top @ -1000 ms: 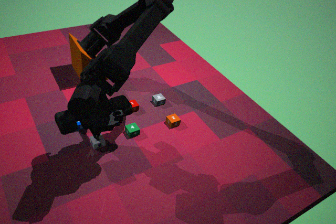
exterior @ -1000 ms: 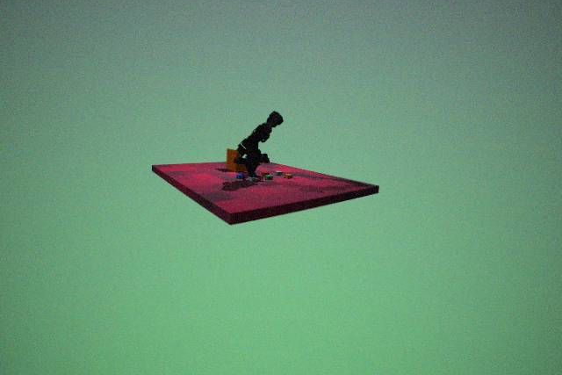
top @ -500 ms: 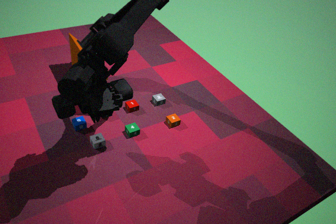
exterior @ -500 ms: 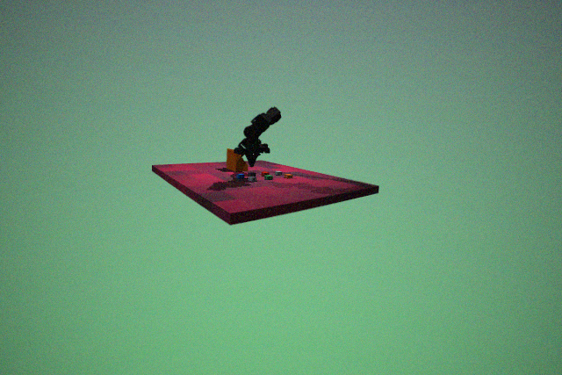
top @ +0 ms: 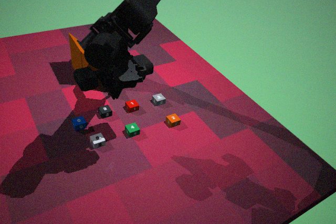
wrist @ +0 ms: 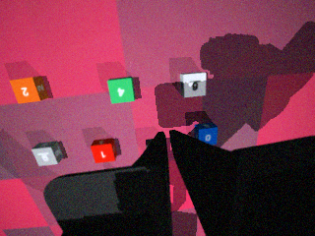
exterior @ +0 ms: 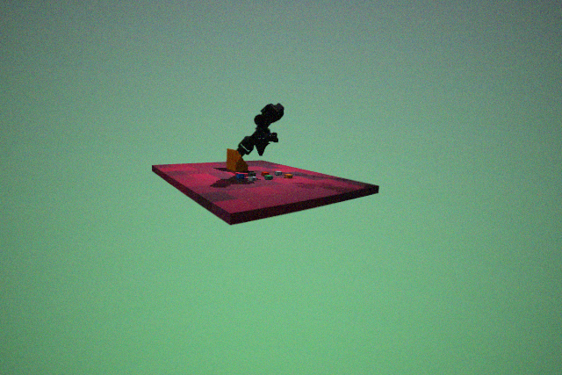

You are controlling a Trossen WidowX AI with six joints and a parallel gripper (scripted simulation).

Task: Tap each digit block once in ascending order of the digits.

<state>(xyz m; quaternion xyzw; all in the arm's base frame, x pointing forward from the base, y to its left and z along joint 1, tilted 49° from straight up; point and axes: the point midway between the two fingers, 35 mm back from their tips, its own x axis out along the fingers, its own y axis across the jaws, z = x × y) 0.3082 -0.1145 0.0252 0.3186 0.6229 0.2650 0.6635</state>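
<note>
The grey block is 6 cm behind my gripper tip, 19 cm to the left of it and 11 cm below it. Also, from my gripper tip: white block (1 cm ahead, 6 cm to the right, 11 cm below); then green block 4 (2 cm ahead, 4 cm to the left, 11 cm below); then black block 3 (8 cm behind, 1 cm to the left, 11 cm below).
</note>
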